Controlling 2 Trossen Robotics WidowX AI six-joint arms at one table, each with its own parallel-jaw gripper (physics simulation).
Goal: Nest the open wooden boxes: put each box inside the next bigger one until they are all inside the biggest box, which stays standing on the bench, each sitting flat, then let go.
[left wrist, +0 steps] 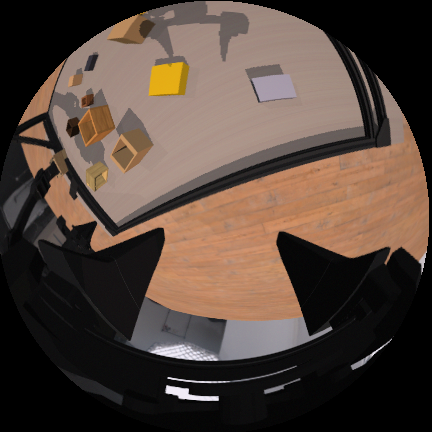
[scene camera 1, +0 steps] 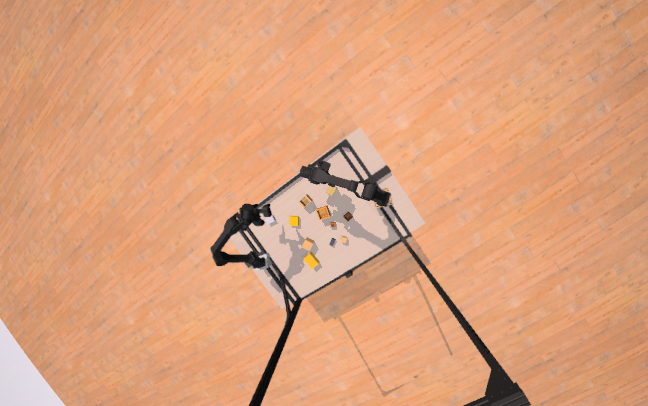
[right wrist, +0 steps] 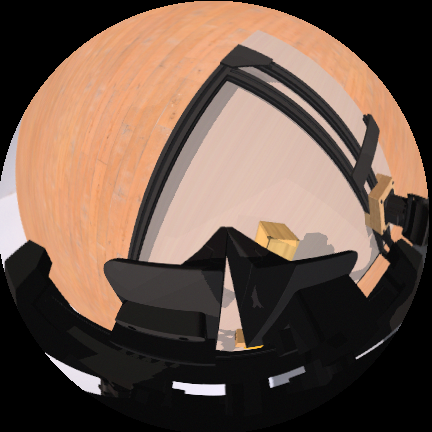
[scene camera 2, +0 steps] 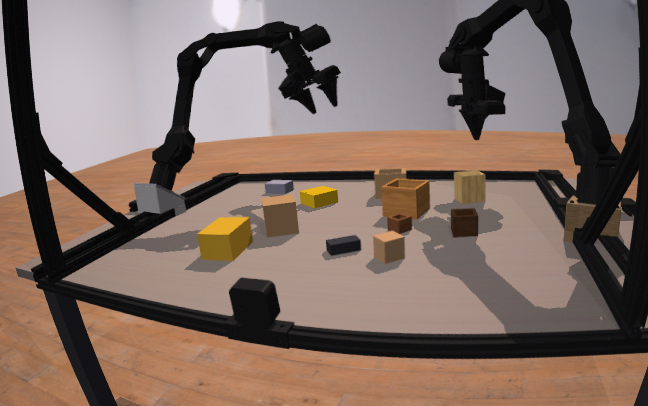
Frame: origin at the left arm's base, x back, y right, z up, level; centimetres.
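Where they show: left gripper, between the fingertips: (left wrist: 222,235) (scene camera 1: 263,204) (scene camera 2: 325,110); right gripper, between the fingertips: (left wrist: 95,221) (right wrist: 225,232) (scene camera 2: 476,140); left arm's base, origin of its link: (scene camera 1: 261,262) (scene camera 2: 159,189); right arm's base, origin of its link: (left wrist: 54,167) (scene camera 1: 382,198) (right wrist: 388,206) (scene camera 2: 595,201).
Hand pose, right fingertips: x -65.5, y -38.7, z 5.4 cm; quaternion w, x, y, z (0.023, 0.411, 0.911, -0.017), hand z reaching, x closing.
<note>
Each offset is from my right fingertips to the top centre of the thing.
The biggest-looking open box, orange-brown {dx +10.5, dy +22.4, dz -5.8 cm} (scene camera 1: 323,212) (scene camera 2: 405,201) (left wrist: 104,120), stands upright. A tan open box {dx +18.5, dy +10.9, dz -6.1 cm} (scene camera 1: 306,201) (scene camera 2: 390,185) (left wrist: 140,141) stands behind it in scene camera 2. The pale yellow box {dx -0.2, dy +10.6, dz -5.8 cm} (scene camera 1: 331,190) (scene camera 2: 469,188) (right wrist: 280,231) appears tipped on its side, its opening facing away from scene camera 2. A dark brown box {dx -3.5, dy +31.0, dz -8.0 cm} (scene camera 1: 348,216) (scene camera 2: 464,223) and a small reddish box {dx +8.1, dy +32.5, dz -9.2 cm} (scene camera 1: 333,224) (scene camera 2: 399,223) stand open-top. All are apart. My left gripper (scene camera 1: 268,215) (scene camera 2: 325,109) (left wrist: 222,235) is open, high above the bench. My right gripper (scene camera 2: 476,138) (right wrist: 225,232) is shut, empty, above the pale box.
Yellow blocks {dx +31.7, dy +20.4, dz -8.8 cm} (scene camera 1: 294,221) {dx +31.8, dy +50.5, dz -7.1 cm} (scene camera 1: 311,260) (scene camera 2: 319,197) (scene camera 2: 222,240), a tan block {dx +28.9, dy +38.5, dz -5.8 cm} (scene camera 1: 308,244) (scene camera 2: 281,217), a small tan block {dx +5.1, dy +44.4, dz -8.2 cm} (scene camera 1: 344,239) (scene camera 2: 389,247), a dark block {dx +13.2, dy +43.7, dz -9.8 cm} (scene camera 1: 332,242) (scene camera 2: 343,245) and a lavender block {dx +47.6, dy +13.5, dz -9.1 cm} (scene camera 2: 278,187) (left wrist: 274,88) lie around. A black frame (scene camera 2: 165,312) edges the bench.
</note>
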